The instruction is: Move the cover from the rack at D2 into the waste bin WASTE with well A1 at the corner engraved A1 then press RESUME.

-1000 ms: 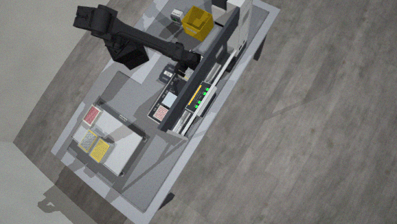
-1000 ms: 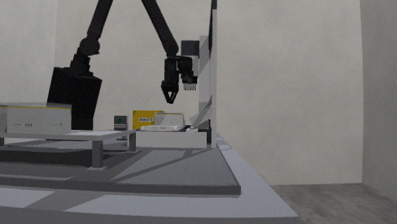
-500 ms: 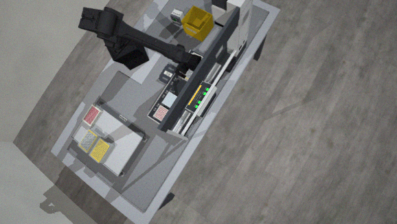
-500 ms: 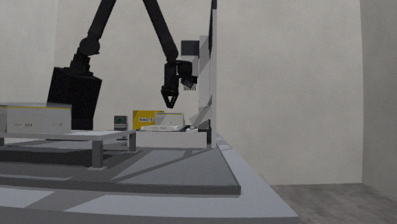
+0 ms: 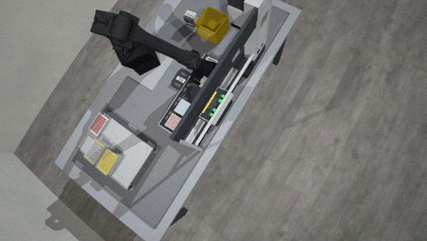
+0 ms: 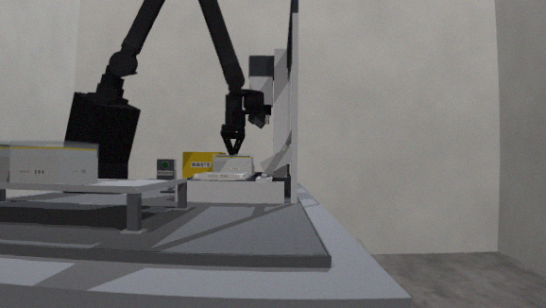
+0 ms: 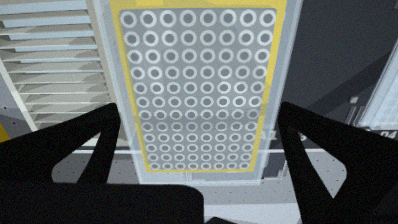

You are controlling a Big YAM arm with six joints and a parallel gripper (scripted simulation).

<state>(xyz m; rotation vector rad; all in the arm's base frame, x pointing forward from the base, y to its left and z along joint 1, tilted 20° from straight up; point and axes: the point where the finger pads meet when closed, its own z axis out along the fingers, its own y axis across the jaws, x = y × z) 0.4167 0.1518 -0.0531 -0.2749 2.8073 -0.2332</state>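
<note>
The clear cover is 1 cm below my hand. From my hand the other things lie so: tip rack 3 cm below, 1 cm to the right; then yellow waste bin 31 cm to the left, 22 cm behind, 9 cm below; then plate 30 cm to the right, 7 cm below, 5 cm ahead.
</note>
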